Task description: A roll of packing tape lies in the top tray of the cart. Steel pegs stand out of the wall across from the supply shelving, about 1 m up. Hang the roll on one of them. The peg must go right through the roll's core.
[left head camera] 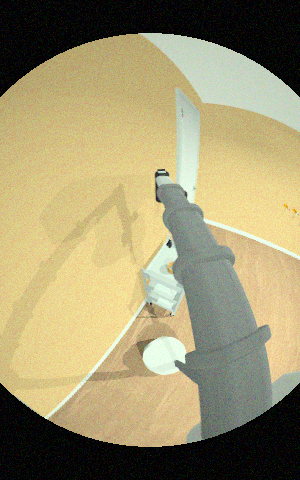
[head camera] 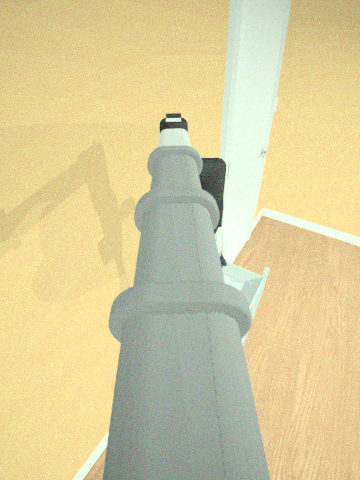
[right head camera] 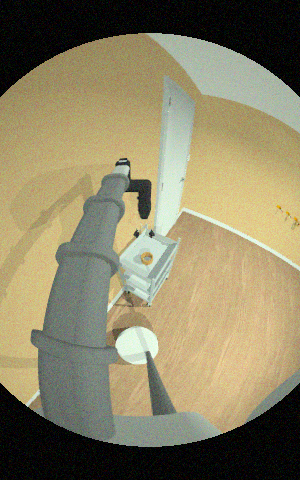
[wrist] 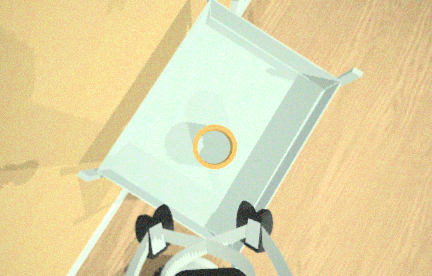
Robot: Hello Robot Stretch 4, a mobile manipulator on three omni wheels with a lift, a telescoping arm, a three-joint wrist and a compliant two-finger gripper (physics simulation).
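Note:
The tape roll is an orange ring lying flat in the white top tray of the cart, core facing up. My gripper is open, with nothing between its black fingertips. It hangs above the cart; in the wrist view the fingertips lie over the tray's lower edge, and the roll shows beyond them, apart from both. Small orange-tipped things stand out from the right-hand wall, too small to tell if they are the pegs. The arm partly hides the roll in the left head view.
The long grey arm reaches out beside the yellow wall. A white door stands behind the cart. A white round object is on the wooden floor in front of the cart.

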